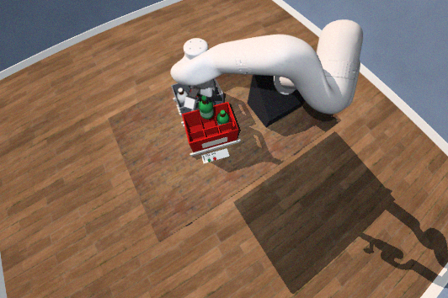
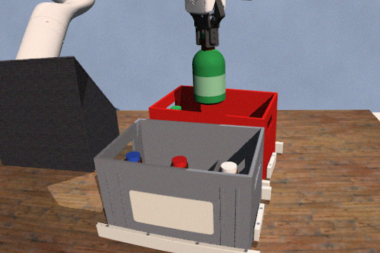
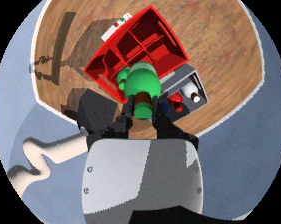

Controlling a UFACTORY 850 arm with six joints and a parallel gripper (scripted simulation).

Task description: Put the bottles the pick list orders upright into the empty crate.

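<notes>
Right now the green-capped bottle is 70 mm below my hand. Round my hand: grey crate 250 mm below, 180 mm to the right, 60 mm behind; then red crate 250 mm below, 40 mm to the left, 20 mm ahead; then red-capped bottle 250 mm below, 220 mm to the right, 60 mm behind.
</notes>
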